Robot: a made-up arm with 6 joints. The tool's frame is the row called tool. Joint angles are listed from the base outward.
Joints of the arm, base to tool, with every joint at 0 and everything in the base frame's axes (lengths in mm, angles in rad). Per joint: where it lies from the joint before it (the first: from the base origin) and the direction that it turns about. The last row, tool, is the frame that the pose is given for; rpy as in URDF.
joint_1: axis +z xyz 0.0 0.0 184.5
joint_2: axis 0.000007 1 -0.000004 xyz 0.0 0.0 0.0
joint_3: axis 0.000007 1 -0.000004 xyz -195.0 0.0 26.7
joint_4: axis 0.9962 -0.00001 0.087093 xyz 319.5 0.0 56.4
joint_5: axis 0.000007 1 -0.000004 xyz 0.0 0.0 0.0
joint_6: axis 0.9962 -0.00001 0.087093 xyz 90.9 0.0 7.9
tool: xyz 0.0 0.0 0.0 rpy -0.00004 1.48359 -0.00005
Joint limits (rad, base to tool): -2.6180..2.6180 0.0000..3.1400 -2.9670..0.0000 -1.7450..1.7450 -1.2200..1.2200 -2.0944..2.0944
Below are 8 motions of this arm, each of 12 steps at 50 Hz.
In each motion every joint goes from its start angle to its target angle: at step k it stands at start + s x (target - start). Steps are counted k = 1, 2, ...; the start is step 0. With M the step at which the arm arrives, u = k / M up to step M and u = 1 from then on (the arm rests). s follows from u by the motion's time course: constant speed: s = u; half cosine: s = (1 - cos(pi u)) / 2; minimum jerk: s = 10 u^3 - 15 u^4 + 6 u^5.
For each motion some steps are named. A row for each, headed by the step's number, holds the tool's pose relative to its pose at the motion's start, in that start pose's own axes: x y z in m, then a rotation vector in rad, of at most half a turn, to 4 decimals.
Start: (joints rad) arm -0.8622 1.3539 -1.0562 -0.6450 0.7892 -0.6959
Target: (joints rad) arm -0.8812 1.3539 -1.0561 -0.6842 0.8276 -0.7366
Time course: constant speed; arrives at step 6
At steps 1, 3, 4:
1: 0.0017 -0.0003 0.0004 -0.0008 0.0101 -0.0092
3: 0.0052 -0.0008 0.0012 -0.0027 0.0305 -0.0274
4: 0.0070 -0.0010 0.0016 -0.0037 0.0406 -0.0364

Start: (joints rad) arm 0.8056 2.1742 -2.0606 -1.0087 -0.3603 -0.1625
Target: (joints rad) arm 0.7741 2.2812 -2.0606 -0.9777 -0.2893 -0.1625
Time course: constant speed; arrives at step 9
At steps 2, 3, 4, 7, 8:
2: 0.0109 0.0105 0.0008 -0.0183 0.0319 0.0124
3: 0.0164 0.0158 0.0010 -0.0274 0.0479 0.0185
4: 0.0219 0.0211 0.0011 -0.0365 0.0639 0.0246
7: 0.0381 0.0372 0.0008 -0.0641 0.1120 0.0429
8: 0.0435 0.0426 0.0005 -0.0733 0.1281 0.0489

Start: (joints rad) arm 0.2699 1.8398 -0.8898 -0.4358 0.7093 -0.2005
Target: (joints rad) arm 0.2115 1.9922 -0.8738 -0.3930 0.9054 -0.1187
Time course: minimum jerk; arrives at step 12
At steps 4, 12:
4: 0.0094 0.0039 0.0108 -0.0323 0.0717 0.0258
12: 0.0466 0.0213 0.0452 -0.1475 0.3450 0.1169

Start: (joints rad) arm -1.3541 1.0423 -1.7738 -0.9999 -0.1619 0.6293
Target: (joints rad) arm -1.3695 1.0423 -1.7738 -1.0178 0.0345 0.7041
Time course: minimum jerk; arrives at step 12
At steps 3, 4, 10, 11, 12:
3: 0.0016 -0.0013 0.0000 0.0127 0.0171 0.0047
4: 0.0033 -0.0027 -0.0001 0.0259 0.0344 0.0095
10: 0.0148 -0.0127 -0.0021 0.1250 0.1536 0.0435
11: 0.0153 -0.0132 -0.0022 0.1292 0.1582 0.0448
12: 0.0153 -0.0132 -0.0022 0.1299 0.1590 0.0450

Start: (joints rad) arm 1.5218 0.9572 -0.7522 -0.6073 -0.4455 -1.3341
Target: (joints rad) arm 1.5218 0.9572 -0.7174 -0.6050 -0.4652 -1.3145
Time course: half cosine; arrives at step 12
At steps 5, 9, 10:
5: -0.0020 0.0041 -0.0012 -0.0047 -0.0053 0.0112
9: -0.0047 0.0095 -0.0028 -0.0108 -0.0121 0.0259
10: -0.0051 0.0104 -0.0031 -0.0119 -0.0132 0.0283

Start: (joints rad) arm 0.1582 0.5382 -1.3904 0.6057 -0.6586 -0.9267
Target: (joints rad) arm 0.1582 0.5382 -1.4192 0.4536 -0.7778 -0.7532
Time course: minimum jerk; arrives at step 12
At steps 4, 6, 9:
4: -0.0050 -0.0014 0.0008 0.0099 -0.0362 0.0135
6: -0.0120 -0.0031 0.0016 0.0210 -0.0875 0.0329
9: -0.0218 -0.0052 0.0023 0.0312 -0.1596 0.0606

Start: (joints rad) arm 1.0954 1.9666 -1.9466 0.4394 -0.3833 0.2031
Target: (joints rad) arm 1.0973 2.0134 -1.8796 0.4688 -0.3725 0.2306
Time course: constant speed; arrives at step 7
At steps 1, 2, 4, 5, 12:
1: 0.0064 -0.0045 -0.0007 0.0110 0.0144 0.0053
2: 0.0127 -0.0091 -0.0015 0.0220 0.0288 0.0107
4: 0.0253 -0.0181 -0.0034 0.0445 0.0572 0.0213
5: 0.0315 -0.0227 -0.0045 0.0558 0.0713 0.0265
12: 0.0439 -0.0318 -0.0072 0.0789 0.0993 0.0370

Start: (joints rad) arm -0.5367 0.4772 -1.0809 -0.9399 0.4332 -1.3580
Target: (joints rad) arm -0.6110 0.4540 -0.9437 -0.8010 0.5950 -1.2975
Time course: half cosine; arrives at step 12
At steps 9, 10, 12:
9: -0.0204 0.0495 0.0047 -0.2505 -0.0176 0.1014
10: -0.0222 0.0542 0.0047 -0.2742 -0.0183 0.1108
12: -0.0237 0.0581 0.0046 -0.2942 -0.0188 0.1188

